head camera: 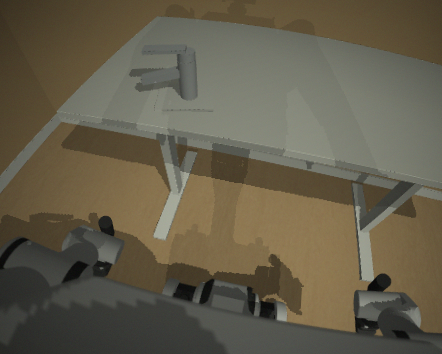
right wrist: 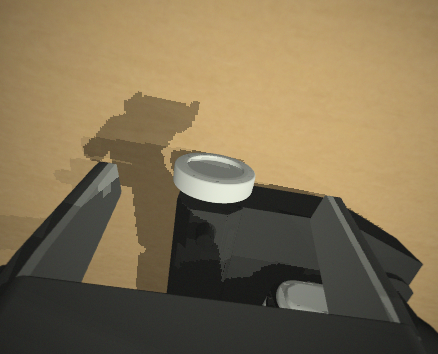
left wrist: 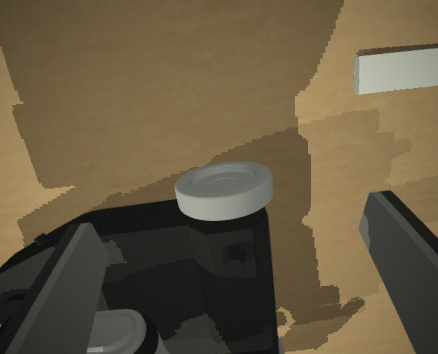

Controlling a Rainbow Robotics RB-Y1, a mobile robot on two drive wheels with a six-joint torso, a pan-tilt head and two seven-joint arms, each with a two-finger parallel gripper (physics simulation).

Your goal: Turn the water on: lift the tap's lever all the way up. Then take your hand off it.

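Frame: origin at the robot's base, x ahead, y left, z up, level; metres.
Seen in the pictures: left gripper, fingertip midpoint: (left wrist: 230, 225); right gripper, fingertip midpoint: (right wrist: 220, 193).
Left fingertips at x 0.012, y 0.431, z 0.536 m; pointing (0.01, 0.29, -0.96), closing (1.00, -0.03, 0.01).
A point is followed by its place in that frame.
The grey tap (head camera: 188, 76) {z 1.031, x 0.404, y 0.210 m} stands upright on the table toward its left end in the head view. Its flat lever (head camera: 164, 49) {z 1.099, x 0.404, y 0.267 m} sticks out to the left from the top, roughly level, above the spout (head camera: 160, 76) {z 1.026, x 0.397, y 0.285 m}, which points the same way. My left gripper (left wrist: 230, 225) {z 0.536, x 0.012, y 0.431 m} is open and empty, low over the floor by the robot's base. My right gripper (right wrist: 220, 193) {z 0.539, x 0.007, y -0.443 m} is also open and empty, low on the other side. Both are far from the tap and not touching it. In the head view the wrists show at the bottom, and the fingertips are hidden.
The pale table (head camera: 240, 80) {z 0.951, x 0.552, y 0.090 m} stands in front of the robot, its near edge and legs (head camera: 170, 165) {z 0.331, x 0.629, y 0.432 m} (head camera: 363, 250) facing it. A table foot (left wrist: 397, 70) shows in the left wrist view. The robot's dark base with a white wheel (left wrist: 225, 192) (right wrist: 215, 180) is close to both grippers.
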